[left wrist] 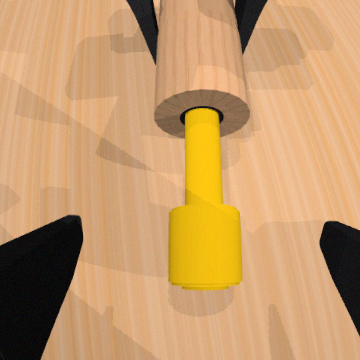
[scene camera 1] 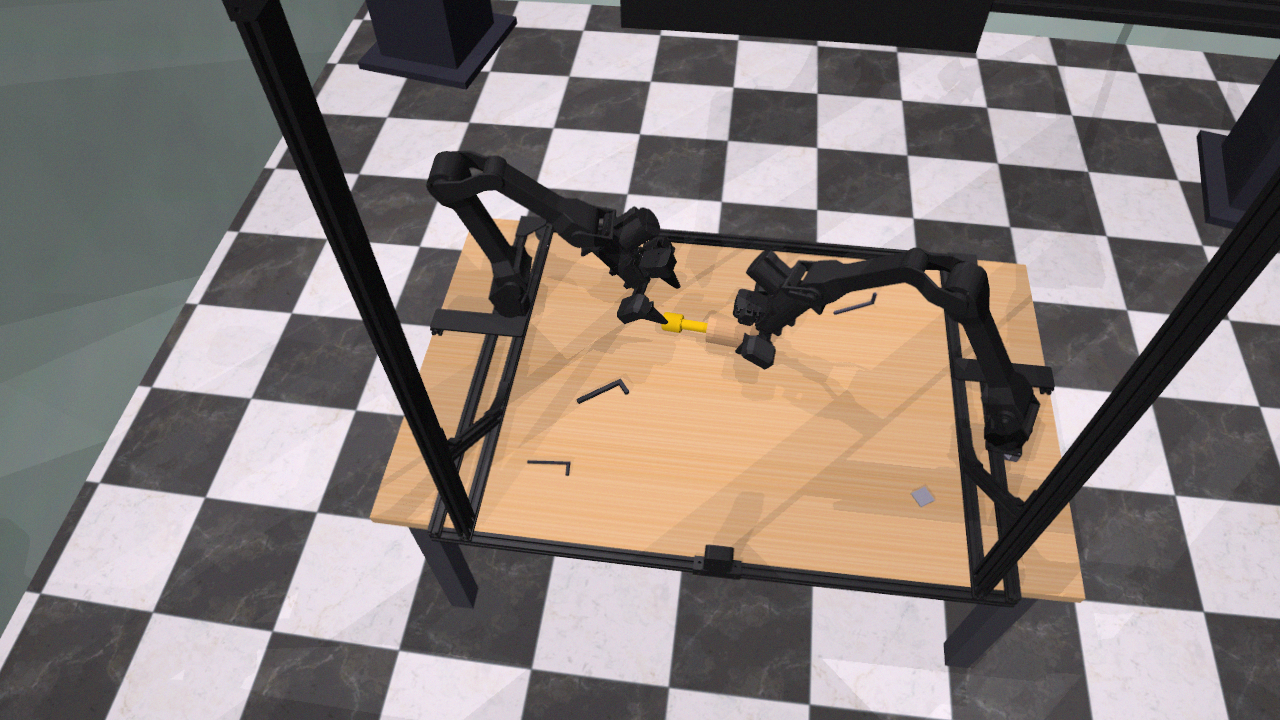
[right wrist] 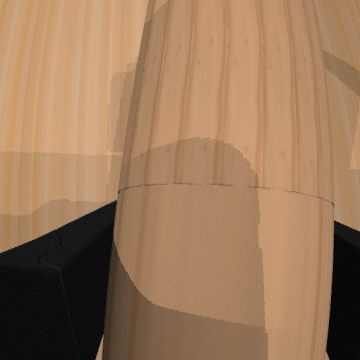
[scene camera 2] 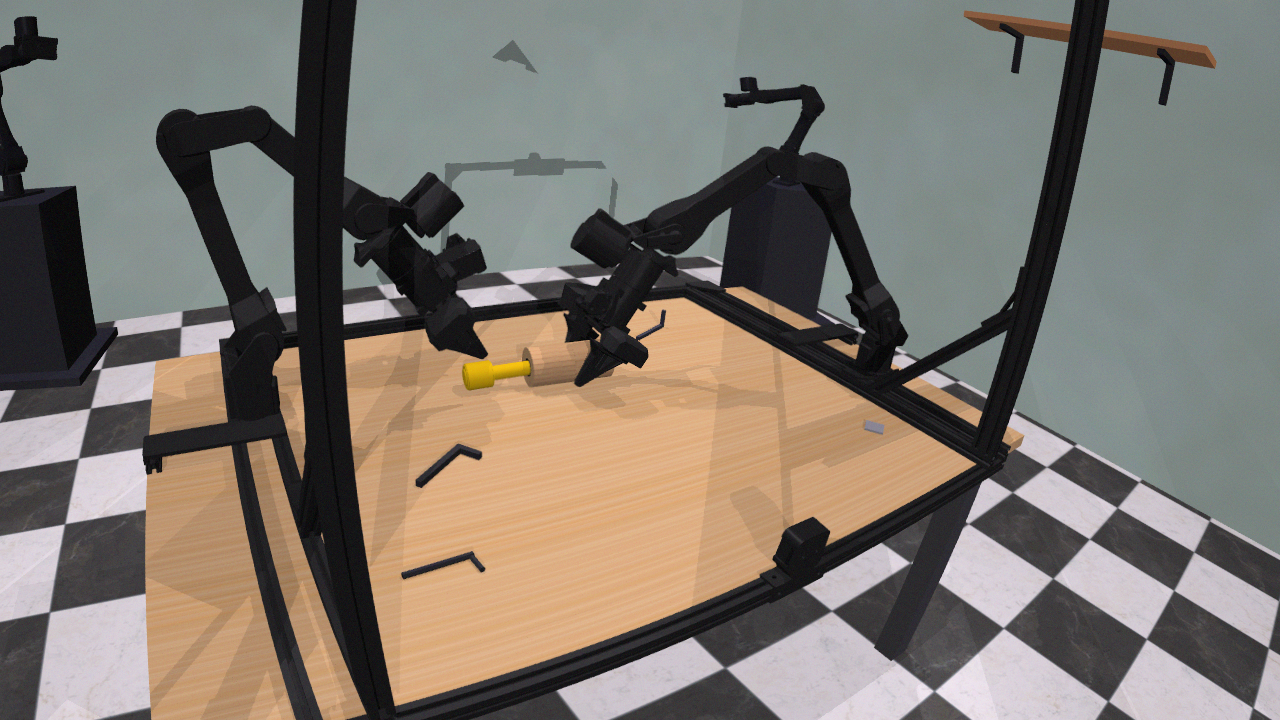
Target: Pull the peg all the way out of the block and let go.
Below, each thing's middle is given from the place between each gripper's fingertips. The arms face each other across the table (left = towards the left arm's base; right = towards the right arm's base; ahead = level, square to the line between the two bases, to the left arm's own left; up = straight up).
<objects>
Now: the wooden block [scene camera 2: 551, 364] 2 cm above my right hand. From my right hand the other things lie so: yellow peg [scene camera 2: 477, 375] 9 cm to the left, 1 cm above.
The yellow peg lies 50 mm below my left hand and 40 mm to the right of it. Round my left hand: wooden block: 140 mm to the right, 40 mm below.
</objects>
